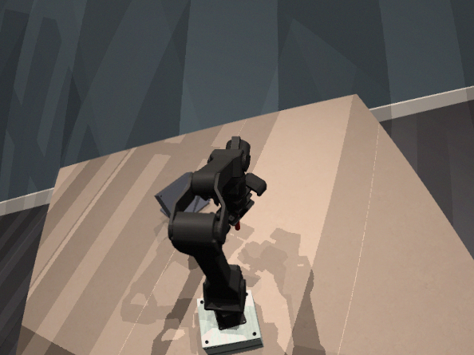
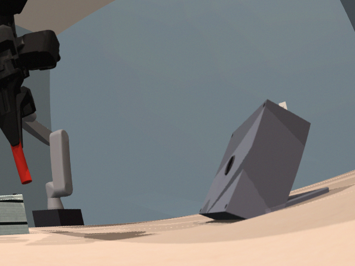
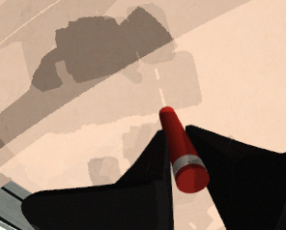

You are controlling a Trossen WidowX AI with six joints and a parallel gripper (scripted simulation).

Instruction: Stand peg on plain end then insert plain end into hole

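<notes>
Now: the sloped panel 210 mm ahead of my gripper tip, 130 mm to the left of it and 60 mm below it. From my gripper tip the other things lie so: red peg 10 mm behind, 20 mm above.
</notes>
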